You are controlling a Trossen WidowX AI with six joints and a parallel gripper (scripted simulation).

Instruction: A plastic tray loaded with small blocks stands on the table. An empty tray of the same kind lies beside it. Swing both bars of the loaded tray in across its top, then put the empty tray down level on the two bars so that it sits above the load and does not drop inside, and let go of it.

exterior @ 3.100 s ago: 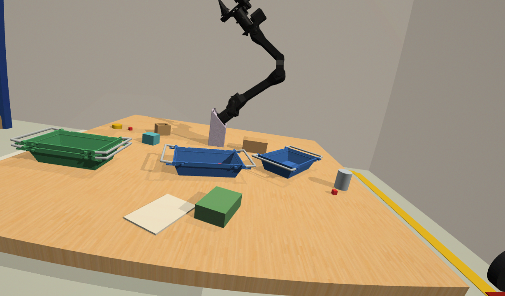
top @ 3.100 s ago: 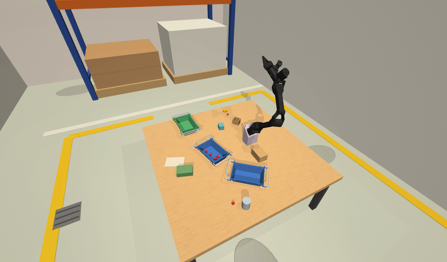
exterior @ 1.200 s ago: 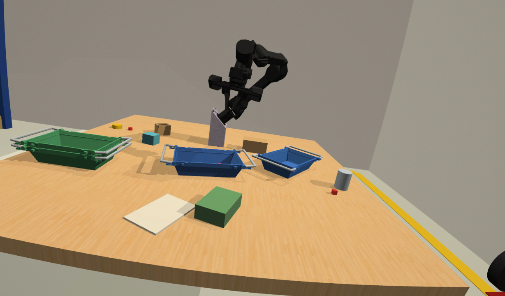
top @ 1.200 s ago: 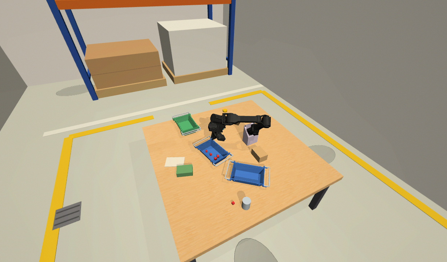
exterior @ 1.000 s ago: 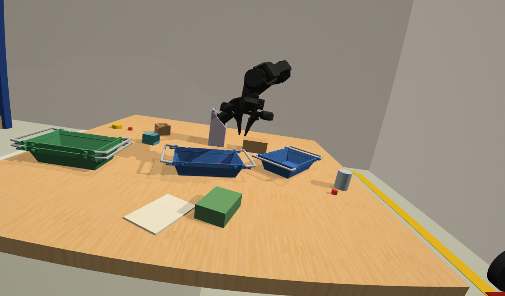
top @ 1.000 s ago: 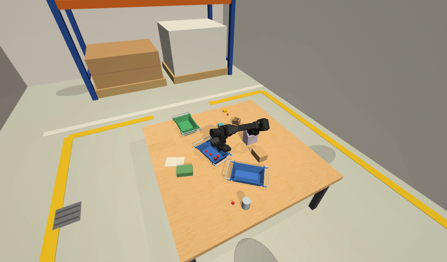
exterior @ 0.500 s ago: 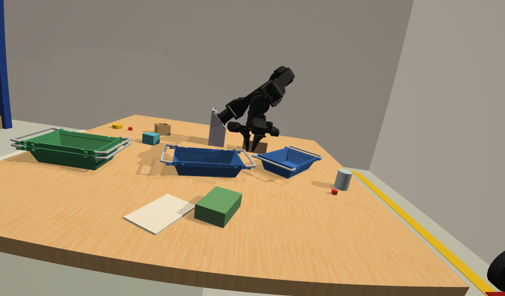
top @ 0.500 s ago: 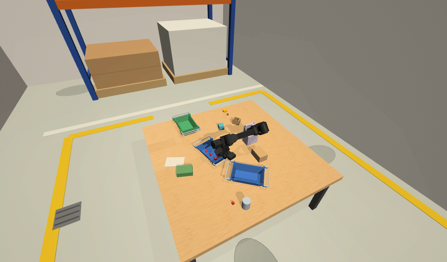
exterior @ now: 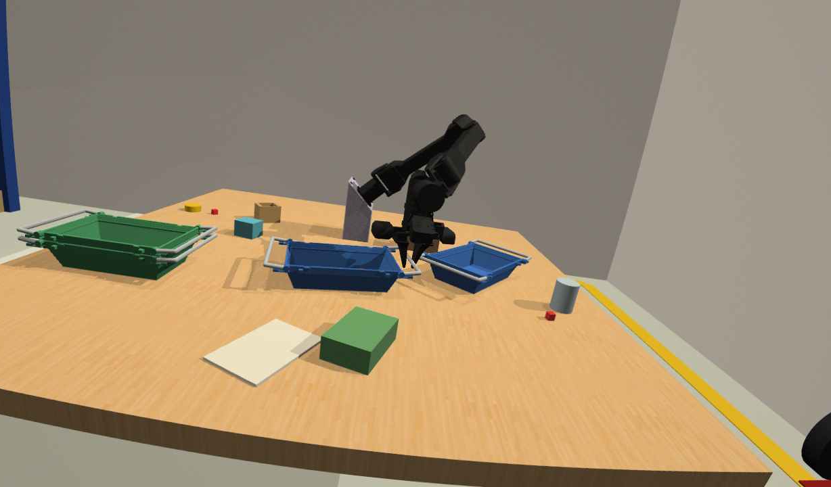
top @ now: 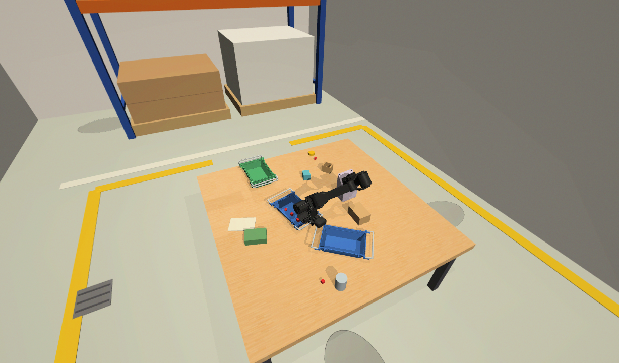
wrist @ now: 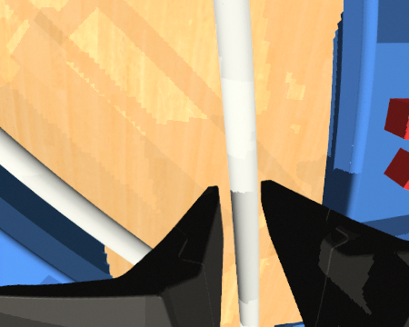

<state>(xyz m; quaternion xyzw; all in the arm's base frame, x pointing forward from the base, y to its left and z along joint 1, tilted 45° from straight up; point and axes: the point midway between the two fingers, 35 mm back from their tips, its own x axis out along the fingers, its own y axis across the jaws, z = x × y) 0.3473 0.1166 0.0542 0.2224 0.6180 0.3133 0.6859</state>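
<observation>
My gripper tip is 19 cm to the right of the blue tray, 8 cm past it and 1 cm below it. Round my gripper tip: cream sheet: 33 cm ahead, 24 cm to the right, 4 cm below; then grey cylinder: 37 cm to the left, 7 cm ahead; then green block: 30 cm ahead, 10 cm to the right, 2 cm below.
</observation>
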